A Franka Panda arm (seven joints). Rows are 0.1 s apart.
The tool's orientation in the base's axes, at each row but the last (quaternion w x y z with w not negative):
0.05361, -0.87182, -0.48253, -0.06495
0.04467, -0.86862, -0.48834, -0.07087
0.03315, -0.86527, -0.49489, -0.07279
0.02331, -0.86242, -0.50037, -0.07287
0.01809, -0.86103, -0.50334, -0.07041
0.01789, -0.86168, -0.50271, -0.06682
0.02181, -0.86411, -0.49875, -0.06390
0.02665, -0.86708, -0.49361, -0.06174
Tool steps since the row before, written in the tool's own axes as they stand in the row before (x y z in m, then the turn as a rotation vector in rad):
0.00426, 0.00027, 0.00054, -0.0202, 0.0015, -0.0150
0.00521, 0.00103, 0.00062, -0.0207, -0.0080, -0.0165
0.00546, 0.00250, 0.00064, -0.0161, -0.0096, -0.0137
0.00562, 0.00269, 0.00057, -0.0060, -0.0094, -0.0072
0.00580, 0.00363, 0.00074, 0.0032, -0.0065, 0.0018
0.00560, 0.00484, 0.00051, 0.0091, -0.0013, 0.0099
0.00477, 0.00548, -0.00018, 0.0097, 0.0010, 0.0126
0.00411, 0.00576, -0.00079, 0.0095, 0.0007, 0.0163
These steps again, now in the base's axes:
0.00250, 0.00350, 0.00016, -0.0103, -0.0200, 0.0114
0.00360, 0.00394, 0.00025, -0.0188, -0.0157, 0.0129
0.00494, 0.00346, 0.00027, -0.0176, -0.0106, 0.0108
0.00514, 0.00356, 0.00036, -0.0118, -0.0013, 0.0059
0.00604, 0.00330, 0.00022, -0.0039, 0.0062, -0.0016
0.00697, 0.00250, 0.00042, 0.0043, 0.0095, -0.0086
0.00708, 0.00133, 0.00095, 0.0068, 0.0091, -0.0112
0.00696, 0.00048, 0.00142, 0.0067, 0.0095, -0.0149

